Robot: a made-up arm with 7 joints. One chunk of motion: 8 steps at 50 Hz.
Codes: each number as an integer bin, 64 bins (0 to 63) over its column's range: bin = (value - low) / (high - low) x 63, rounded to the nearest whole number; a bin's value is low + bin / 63 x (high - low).
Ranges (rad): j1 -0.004..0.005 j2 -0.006..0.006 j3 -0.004..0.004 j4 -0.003..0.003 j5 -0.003..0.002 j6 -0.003..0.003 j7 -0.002..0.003
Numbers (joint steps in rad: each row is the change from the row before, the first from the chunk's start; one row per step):
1: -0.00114 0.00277 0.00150 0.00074 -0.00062 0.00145 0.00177
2: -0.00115 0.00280 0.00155 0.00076 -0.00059 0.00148 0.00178
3: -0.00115 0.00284 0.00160 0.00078 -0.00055 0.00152 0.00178
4: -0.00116 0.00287 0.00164 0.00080 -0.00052 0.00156 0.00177
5: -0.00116 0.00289 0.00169 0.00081 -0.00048 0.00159 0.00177
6: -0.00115 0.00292 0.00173 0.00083 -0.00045 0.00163 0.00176
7: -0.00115 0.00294 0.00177 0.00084 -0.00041 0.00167 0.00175
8: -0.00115 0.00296 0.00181 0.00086 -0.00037 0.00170 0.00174
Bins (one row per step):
1: 20 46 43 39 30 47 48
2: 20 46 44 39 30 47 48
3: 20 46 44 40 31 47 48
4: 20 47 44 40 31 48 48
5: 20 47 45 40 32 48 48
6: 20 47 45 40 32 49 47
7: 20 47 45 40 33 49 47
8: 20 47 46 41 33 49 47

